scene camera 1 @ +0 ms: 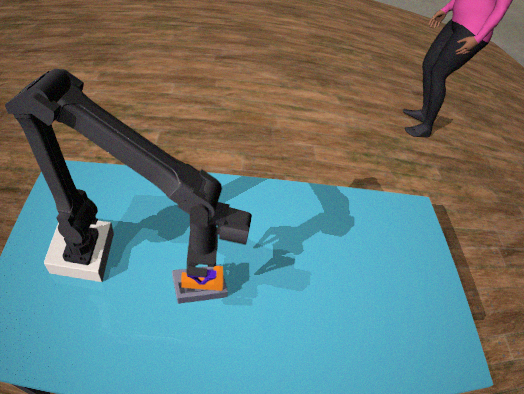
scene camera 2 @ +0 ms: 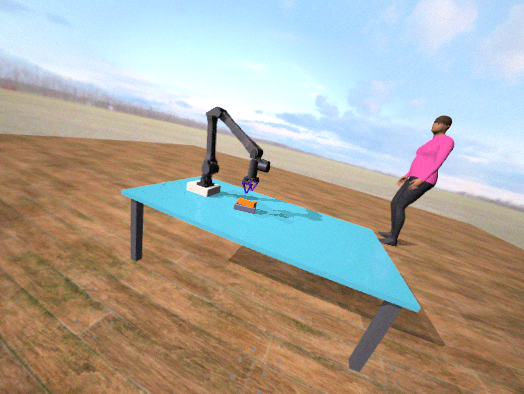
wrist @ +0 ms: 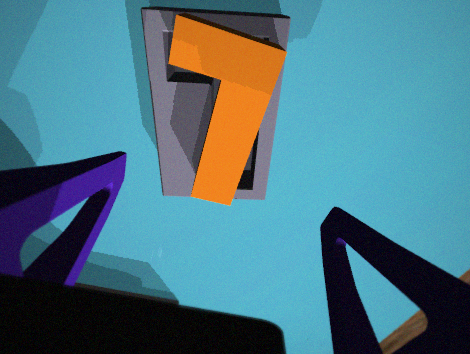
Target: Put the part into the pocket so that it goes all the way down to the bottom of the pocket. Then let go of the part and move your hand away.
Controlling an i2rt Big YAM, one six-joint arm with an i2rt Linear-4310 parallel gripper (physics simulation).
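Pixels of known places: gripper, fingertip midpoint: [scene camera 1: 202,267] [scene camera 2: 248,192] [wrist: 232,192]; arm's base, origin of the base link: [scene camera 1: 81,246] [scene camera 2: 205,184].
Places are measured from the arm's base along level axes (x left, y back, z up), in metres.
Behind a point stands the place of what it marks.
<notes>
The orange L-shaped part [scene camera 1: 215,285] @[z 0.006, x -0.066, y -0.403 m] [scene camera 2: 247,202] @[z 0.003, x -0.065, y -0.377 m] [wrist: 232,95] @[z 0.009, x -0.045, y -0.391 m] lies across the top of the grey block with the pocket [scene camera 1: 201,297] @[z -0.035, x -0.086, y -0.369 m] [scene camera 2: 244,208] @[z -0.035, x -0.085, y -0.373 m] [wrist: 168,155] @[z -0.021, x -0.015, y -0.321 m]. In the wrist view the part is turned relative to the pocket. Its long leg crosses the block's near rim and a corner reaches the right rim; dark pocket openings show beside it. The part rests on the rims, not down in the pocket. My gripper [scene camera 1: 202,278] @[z 0.069, x -0.053, y -0.366 m] [scene camera 2: 249,189] @[z 0.069, x -0.053, y -0.366 m] [wrist: 232,192] @[z 0.069, x -0.053, y -0.366 m] is open and empty, its purple fingers spread wide above the part and block, apart from both.
The arm's white base [scene camera 1: 76,269] @[z -0.007, x -0.075, y -0.004 m] [scene camera 2: 202,189] @[z -0.013, x -0.076, y -0.033 m] stands on the blue table [scene camera 1: 350,300] @[z -0.057, x -0.053, y -0.808 m] [scene camera 2: 320,245] @[z -0.057, x -0.161, y -0.875 m], left of the block in scene camera 1. A person in a pink top [scene camera 1: 477,20] [scene camera 2: 431,160] stands on the floor beyond the table.
</notes>
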